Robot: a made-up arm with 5 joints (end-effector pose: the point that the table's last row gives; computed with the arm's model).
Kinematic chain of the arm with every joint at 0, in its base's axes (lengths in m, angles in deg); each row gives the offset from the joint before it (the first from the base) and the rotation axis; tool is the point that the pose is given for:
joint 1: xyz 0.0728 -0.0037 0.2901 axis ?
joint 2: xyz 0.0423 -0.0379 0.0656 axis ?
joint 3: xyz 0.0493 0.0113 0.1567 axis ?
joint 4: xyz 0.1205 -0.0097 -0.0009 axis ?
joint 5: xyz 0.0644 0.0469 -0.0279 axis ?
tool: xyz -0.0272 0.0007 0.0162
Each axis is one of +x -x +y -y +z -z.
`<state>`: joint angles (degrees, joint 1 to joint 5).
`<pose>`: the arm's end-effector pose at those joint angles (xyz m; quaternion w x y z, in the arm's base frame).
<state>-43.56 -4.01 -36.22 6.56 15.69</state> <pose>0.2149 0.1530 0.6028 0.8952 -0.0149 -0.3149 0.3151</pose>
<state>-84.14 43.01 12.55 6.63 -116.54</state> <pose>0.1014 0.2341 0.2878 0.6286 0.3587 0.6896 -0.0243</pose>
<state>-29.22 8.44 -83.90 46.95 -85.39</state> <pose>0.2415 0.0844 0.6149 0.6472 0.6816 -0.0094 0.3413</pose>
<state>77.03 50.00 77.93 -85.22 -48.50</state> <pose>0.1021 -0.1358 0.2867 0.5713 0.5061 0.0216 -0.6458</pose>
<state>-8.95 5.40 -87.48 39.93 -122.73</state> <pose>0.2466 0.0202 0.6245 0.4212 0.8299 -0.1079 0.3495</pose>
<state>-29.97 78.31 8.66 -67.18 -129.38</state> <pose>0.2762 0.1109 0.1708 0.4470 0.8413 0.3012 -0.0412</pose>
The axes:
joint 1: -z
joint 2: +y
joint 3: +y
joint 4: +y
joint 5: -x

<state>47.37 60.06 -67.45 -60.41 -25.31</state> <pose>0.3119 -0.2571 0.4353 0.7907 -0.0521 -0.5714 -0.2134</pose>
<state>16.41 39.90 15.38 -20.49 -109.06</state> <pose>0.3213 -0.0820 0.2968 0.5133 0.7940 0.0608 -0.3200</pose>
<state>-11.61 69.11 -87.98 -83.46 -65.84</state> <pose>0.3996 0.0595 0.4444 0.4809 0.4052 -0.6161 0.4744</pose>
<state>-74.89 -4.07 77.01 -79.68 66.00</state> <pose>0.0882 0.1520 0.3826 0.6842 -0.4017 -0.3697 0.4836</pose>
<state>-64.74 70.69 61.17 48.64 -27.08</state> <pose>0.1070 0.0778 0.2853 0.1218 -0.5214 0.8206 -0.2000</pose>
